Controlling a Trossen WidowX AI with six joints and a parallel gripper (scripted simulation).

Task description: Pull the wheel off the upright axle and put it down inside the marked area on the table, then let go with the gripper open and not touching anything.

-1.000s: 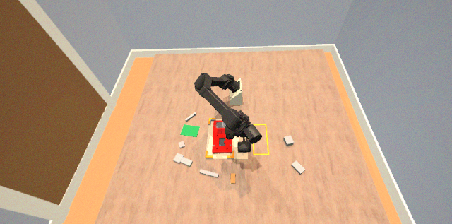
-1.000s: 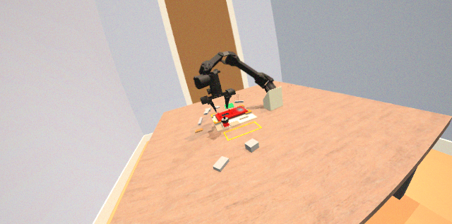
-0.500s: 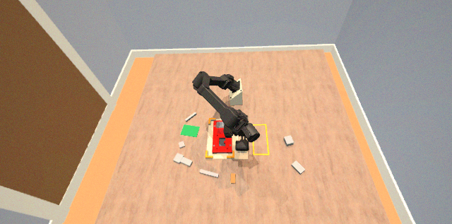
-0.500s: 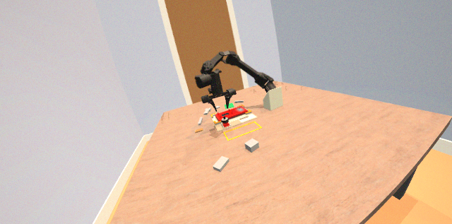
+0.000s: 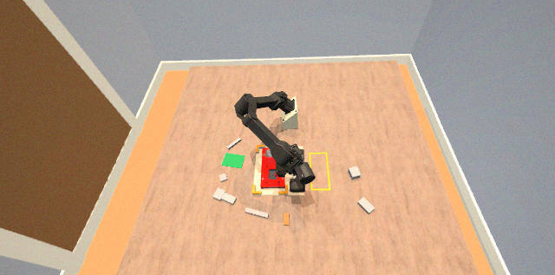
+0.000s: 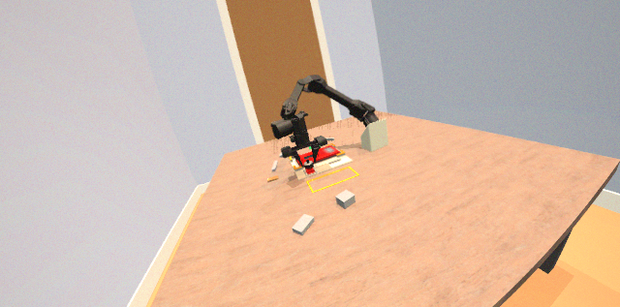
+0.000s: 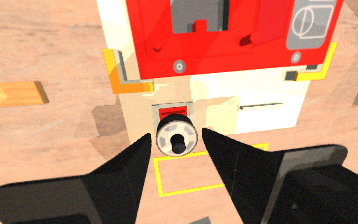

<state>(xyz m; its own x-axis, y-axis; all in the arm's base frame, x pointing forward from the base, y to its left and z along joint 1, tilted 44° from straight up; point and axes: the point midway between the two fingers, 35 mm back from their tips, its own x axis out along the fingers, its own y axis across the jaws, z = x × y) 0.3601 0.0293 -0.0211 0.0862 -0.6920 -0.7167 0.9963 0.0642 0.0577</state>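
My gripper tip is right at the wheel. From my gripper tip the other things lie so: green patch 310 mm to the right, 110 mm behind, 40 mm below.
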